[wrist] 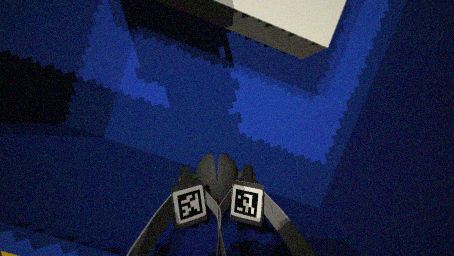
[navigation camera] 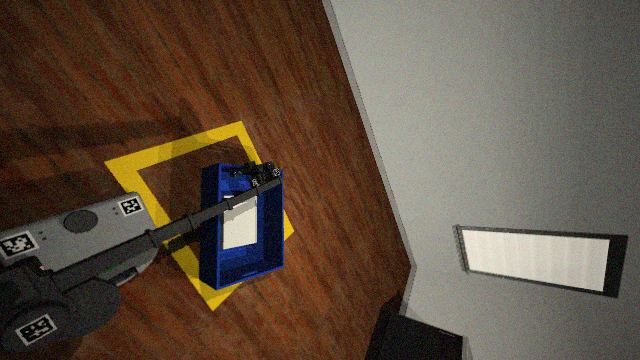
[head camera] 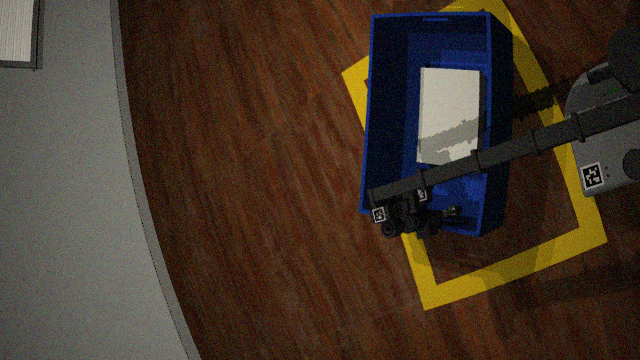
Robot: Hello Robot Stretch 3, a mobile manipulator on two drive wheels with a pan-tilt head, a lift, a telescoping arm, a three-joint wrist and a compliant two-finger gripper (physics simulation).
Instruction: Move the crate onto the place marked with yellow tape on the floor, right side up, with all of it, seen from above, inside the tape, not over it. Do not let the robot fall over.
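Frame: origin at the robot's base, x ahead, y left, z up, level; metres.
Seen in the pictures: gripper, fingertip midpoint: (navigation camera: 233, 174) (head camera: 456, 210); robot's base, link origin: (navigation camera: 81, 220) (head camera: 633, 162).
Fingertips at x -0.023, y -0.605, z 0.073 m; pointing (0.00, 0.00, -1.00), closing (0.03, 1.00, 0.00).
Observation:
Pixels of each thing's top centre, then the offset from my fingertips to it. "pt": a spot on its surface instead.
- blue crate, top centre: (head camera: 426, 113) (navigation camera: 255, 220) dy +0.052, dx -0.268, dz +0.147 m
- yellow tape rectangle, surface spot: (head camera: 510, 266) (navigation camera: 191, 145) pt dy +0.124, dx +0.219, dz -0.072 m
- white box, top centre: (head camera: 448, 116) (navigation camera: 241, 220) dy +0.054, dx -0.273, dz -0.002 m
The blue crate (head camera: 387, 90) (navigation camera: 209, 225) (wrist: 400, 150) stands right side up on the floor, turned at an angle to the yellow tape rectangle (head camera: 510, 266) (navigation camera: 185, 145). One long side and one end overlap tape strips; corners reach past the outer edge in the head view. A white box (head camera: 450, 105) (navigation camera: 240, 227) (wrist: 300, 17) lies inside the crate. My gripper (head camera: 452, 210) (navigation camera: 235, 173) (wrist: 217, 171) is shut, its fingertips together, within the crate's outline beside one short end wall. No wall shows between the fingertips. Contact with the crate cannot be told.
My telescoping arm (head camera: 505, 150) (navigation camera: 210, 212) reaches across the crate. My base (head camera: 615, 150) (navigation camera: 112, 230) is at the tape's near long side. A pale wall (head camera: 55, 200) (navigation camera: 475, 125) stands beyond the crate, with a framed panel (head camera: 15, 30) (navigation camera: 535, 257). A black object (navigation camera: 420, 340) stands near the wall corner.

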